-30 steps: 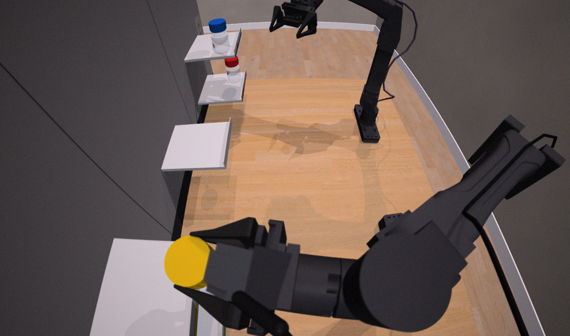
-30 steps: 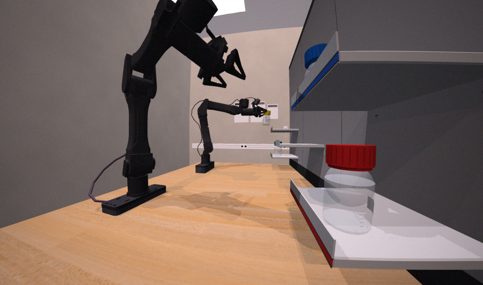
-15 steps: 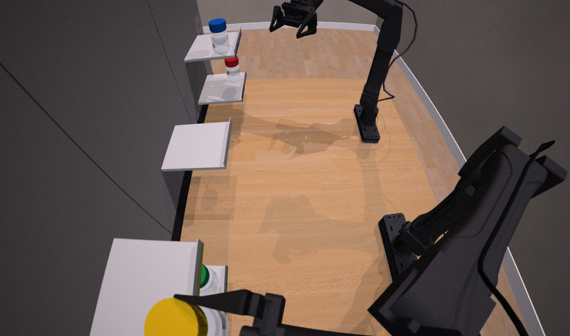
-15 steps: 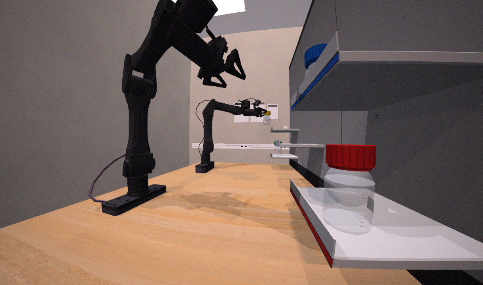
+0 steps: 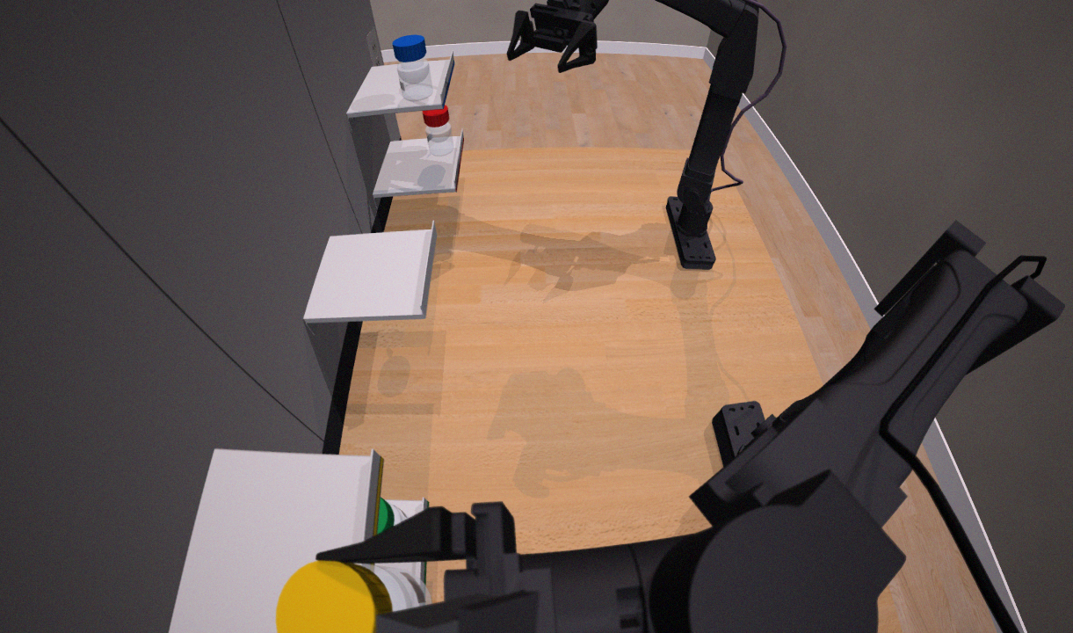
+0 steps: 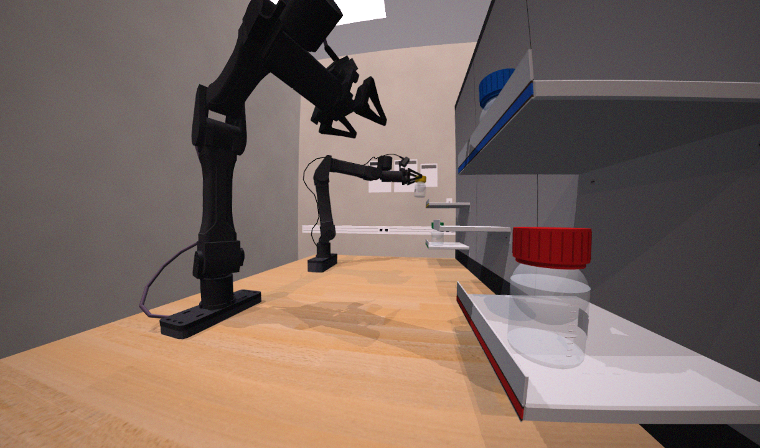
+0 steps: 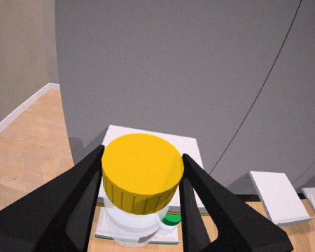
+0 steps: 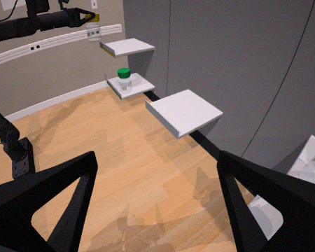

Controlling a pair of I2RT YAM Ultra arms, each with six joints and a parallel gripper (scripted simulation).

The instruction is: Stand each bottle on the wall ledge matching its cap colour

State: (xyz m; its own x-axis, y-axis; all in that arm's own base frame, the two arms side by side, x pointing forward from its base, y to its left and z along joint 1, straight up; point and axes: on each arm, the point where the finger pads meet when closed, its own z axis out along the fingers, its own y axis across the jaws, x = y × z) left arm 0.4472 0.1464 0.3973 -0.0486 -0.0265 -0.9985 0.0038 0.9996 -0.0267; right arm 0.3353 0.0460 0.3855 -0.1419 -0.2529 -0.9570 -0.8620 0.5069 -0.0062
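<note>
The yellow-capped bottle lies 5 cm below my left hand. The rest, counted from my left hand: green-capped bottle 8 cm ahead, 8 cm to the right, 28 cm below; then grey wall 24 cm ahead, 41 cm to the right, 1 cm above; then blue-capped bottle 12 cm ahead, 76 cm to the right, 9 cm below.
</note>
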